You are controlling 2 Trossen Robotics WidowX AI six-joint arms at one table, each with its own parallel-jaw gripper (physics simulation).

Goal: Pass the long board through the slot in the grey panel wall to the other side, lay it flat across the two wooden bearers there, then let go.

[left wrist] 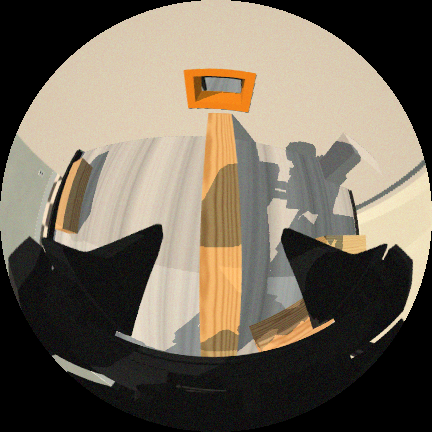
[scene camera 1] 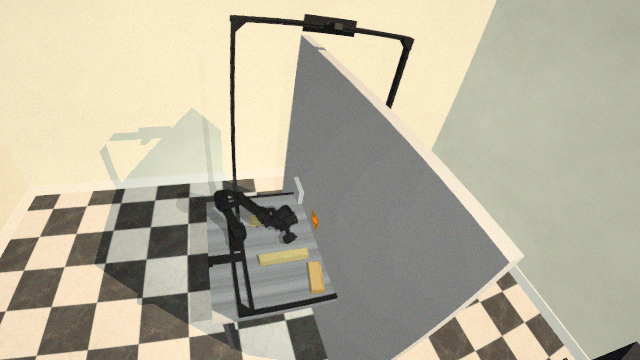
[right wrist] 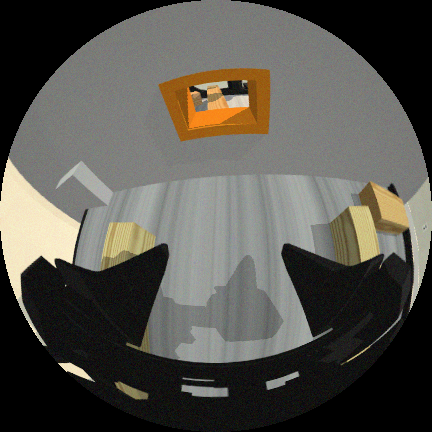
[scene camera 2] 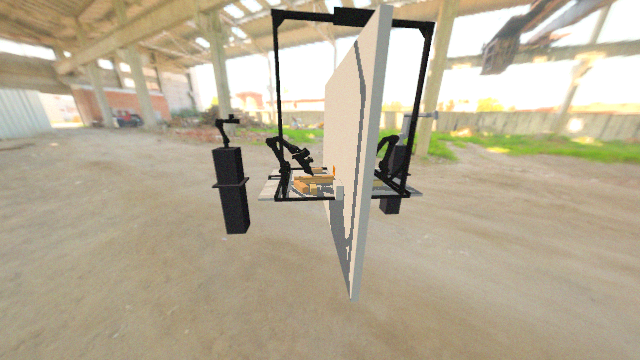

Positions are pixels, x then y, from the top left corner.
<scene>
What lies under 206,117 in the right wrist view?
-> An orange-framed slot.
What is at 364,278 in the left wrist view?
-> My left gripper.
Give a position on a grey panel wall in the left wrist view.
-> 305,99
</scene>
